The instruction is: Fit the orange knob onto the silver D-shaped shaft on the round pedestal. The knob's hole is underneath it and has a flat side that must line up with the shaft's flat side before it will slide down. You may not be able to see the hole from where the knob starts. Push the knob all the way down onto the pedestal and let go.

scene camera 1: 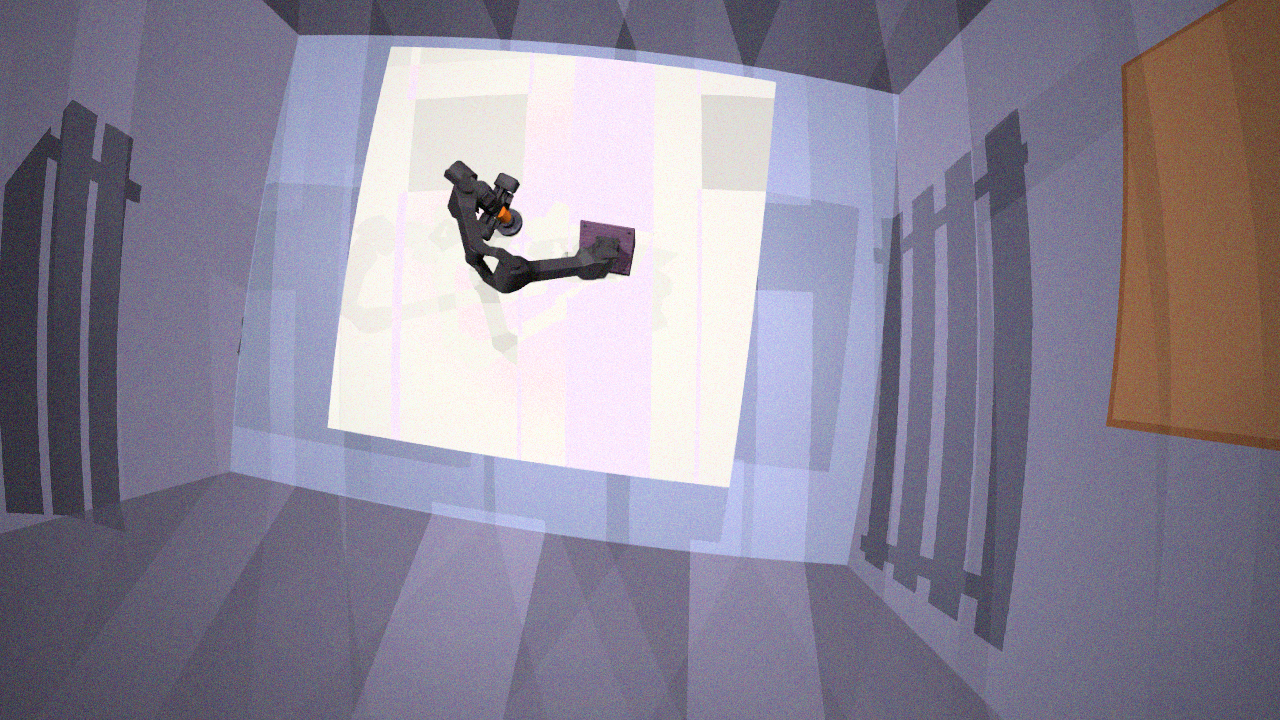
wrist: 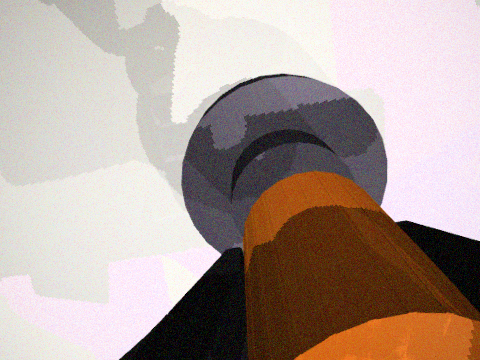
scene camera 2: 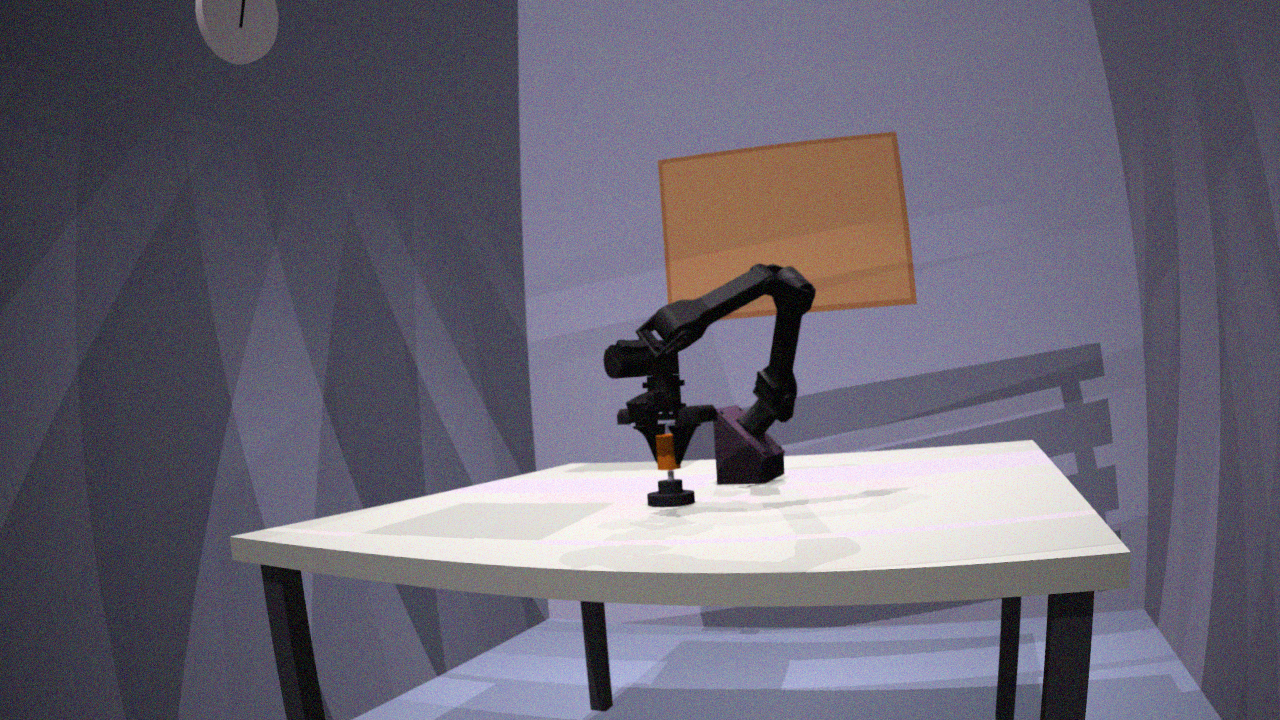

Labels:
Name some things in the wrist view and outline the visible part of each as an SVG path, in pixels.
The gripper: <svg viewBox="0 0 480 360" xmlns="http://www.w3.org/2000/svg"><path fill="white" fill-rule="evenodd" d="M241 248L227 249L219 259L213 261L207 272L200 277L200 280L191 289L188 289L187 293L177 301L175 307L161 319L160 323L157 323L152 331L140 340L140 343L128 349L128 352L123 357L120 357L119 360L248 360L244 256ZM396 221L399 227L411 237L411 240L419 245L421 251L428 255L429 259L436 264L436 267L440 268L444 275L449 277L449 280L455 284L455 287L459 288L460 292L467 297L469 303L472 303L473 307L477 308L477 311L480 312L480 241L467 236L455 235L455 233L443 231L443 229L425 227L423 224L413 223L413 221L409 220Z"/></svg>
An orange knob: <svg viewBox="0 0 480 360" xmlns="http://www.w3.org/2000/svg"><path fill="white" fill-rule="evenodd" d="M252 205L247 220L245 220L243 236L248 360L480 360L480 312L477 311L477 308L473 307L472 303L469 303L467 297L460 292L459 288L455 287L455 284L449 280L449 277L445 276L443 271L436 267L436 264L429 259L428 255L421 251L419 245L411 240L411 237L399 227L399 224L392 217L389 217L384 212L384 209L355 181L349 179L349 177L337 175L335 172L309 171L295 173L295 175L276 181L272 187L261 193L259 199Z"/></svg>

